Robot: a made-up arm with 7 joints. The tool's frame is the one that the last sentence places.
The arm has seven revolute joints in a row. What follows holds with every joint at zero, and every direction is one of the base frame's. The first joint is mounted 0.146 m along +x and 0.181 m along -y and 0.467 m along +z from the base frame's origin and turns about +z. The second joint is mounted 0.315 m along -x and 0.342 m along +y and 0.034 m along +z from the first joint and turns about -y. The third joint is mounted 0.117 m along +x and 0.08 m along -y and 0.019 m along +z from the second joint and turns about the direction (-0.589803, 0.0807, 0.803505). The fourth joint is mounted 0.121 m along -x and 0.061 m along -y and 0.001 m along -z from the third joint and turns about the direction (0.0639, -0.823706, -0.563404). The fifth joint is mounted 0.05 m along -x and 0.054 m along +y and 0.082 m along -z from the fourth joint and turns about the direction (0.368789, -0.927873, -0.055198). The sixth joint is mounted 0.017 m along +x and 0.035 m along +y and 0.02 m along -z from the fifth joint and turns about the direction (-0.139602, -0.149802, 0.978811). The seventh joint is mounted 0.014 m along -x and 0.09 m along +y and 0.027 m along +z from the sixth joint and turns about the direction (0.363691, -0.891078, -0.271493). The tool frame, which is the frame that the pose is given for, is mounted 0.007 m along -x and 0.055 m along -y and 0.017 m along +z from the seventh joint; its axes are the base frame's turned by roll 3.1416, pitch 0 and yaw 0 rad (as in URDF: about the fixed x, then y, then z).
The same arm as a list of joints. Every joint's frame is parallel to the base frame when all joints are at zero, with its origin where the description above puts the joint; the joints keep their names.
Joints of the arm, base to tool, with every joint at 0 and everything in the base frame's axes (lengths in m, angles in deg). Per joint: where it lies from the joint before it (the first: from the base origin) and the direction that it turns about. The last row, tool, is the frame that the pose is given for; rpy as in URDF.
joint 1: axis 0 0 1 offset 0.146 -0.181 0.467
joint 2: axis 0 -1 0 offset -0.315 0.342 0.034
joint 3: axis -0.589803 0.0807 0.803505 offset 0.117 -0.08 0.019
joint 4: axis 0.0639 -0.823706 -0.563404 offset -0.121 -0.061 -0.001
joint 5: axis 0.368789 -0.927873 -0.055198 offset -0.05 0.054 -0.082
joint 6: axis -0.139602 -0.149802 0.978811 offset 0.017 0.035 -0.02
joint 7: axis 0.363691 -0.891078 -0.271493 offset -0.014 0.09 0.027
tool: offset -0.007 -0.055 0.017 rpy -180 0 0

